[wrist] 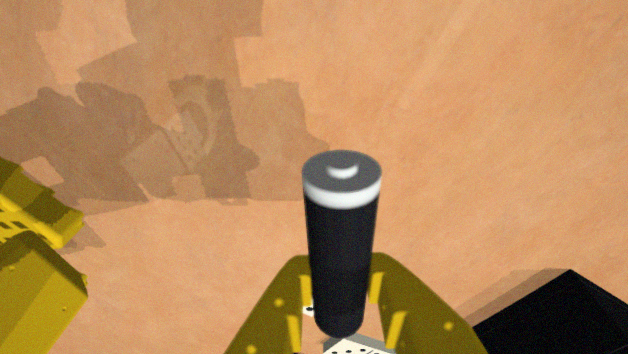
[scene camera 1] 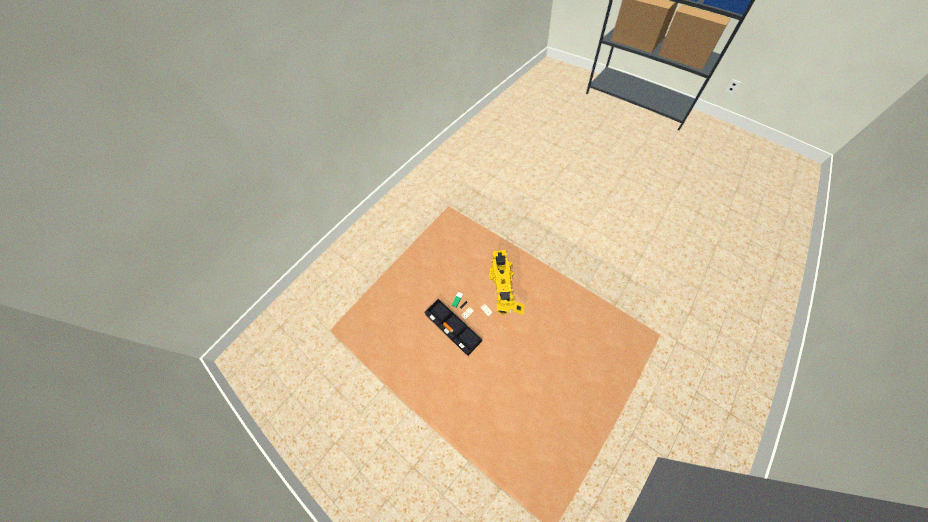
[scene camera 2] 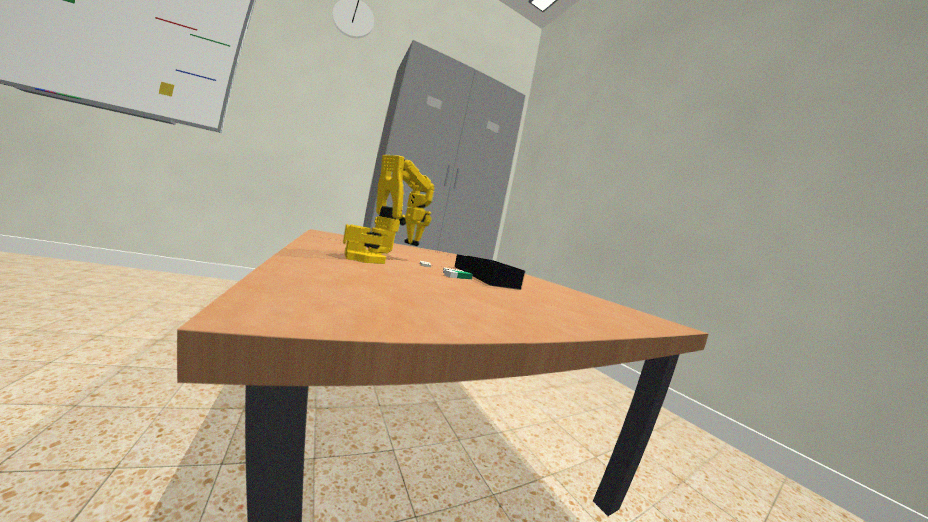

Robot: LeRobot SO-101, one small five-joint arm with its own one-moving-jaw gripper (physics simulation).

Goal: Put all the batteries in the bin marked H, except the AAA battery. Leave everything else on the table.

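Places are measured from the arm's base along level axes (x down, y ahead, z right), in centimetres.
Pixels of known places: hand, its tool point: (wrist: 311,273) (scene camera 1: 503,308) (scene camera 2: 411,242); arm's base, origin of its link: (wrist: 39,236) (scene camera 2: 371,260).
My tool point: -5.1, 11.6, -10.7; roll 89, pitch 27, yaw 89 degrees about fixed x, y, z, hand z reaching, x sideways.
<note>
Ahead of a thing's pixels: the offset from my tool point to its middle, as dx, dy, dz. "*": to the spot under its first point.
My gripper (scene camera 1: 503,312) (scene camera 2: 412,242) (wrist: 341,280) is shut on a black battery @[+0.0, +0.3, -0.9] (wrist: 341,235) with a white band and grey end. It holds the battery above the table, to one side of the black three-compartment bin row @[* +1.4, +21.4, +8.6] (scene camera 1: 454,338) (scene camera 2: 489,272) (wrist: 555,315). White tags mark the compartments, but their letters are too small to read. An orange thing @[+3.7, +19.1, +14.1] (scene camera 1: 447,327) lies in the middle compartment. A small black thing @[+4.6, +7.0, +15.4] (scene camera 1: 463,304), possibly a battery, lies on the table between the bin row and the arm; its size marking cannot be read.
A green and white block @[+4.4, +7.1, +19.1] (scene camera 1: 457,299) (scene camera 2: 458,274) lies near the bin row. Two white domino-like tiles lie between the bins and the gripper: one tile @[+4.7, +9.2, +11.8] (scene camera 1: 467,312) nearer the bins, the other tile @[+4.7, +3.2, +6.2] (scene camera 1: 486,310) (scene camera 2: 425,263) nearer the gripper. A dotted tile (wrist: 357,347) shows below the held battery.
</note>
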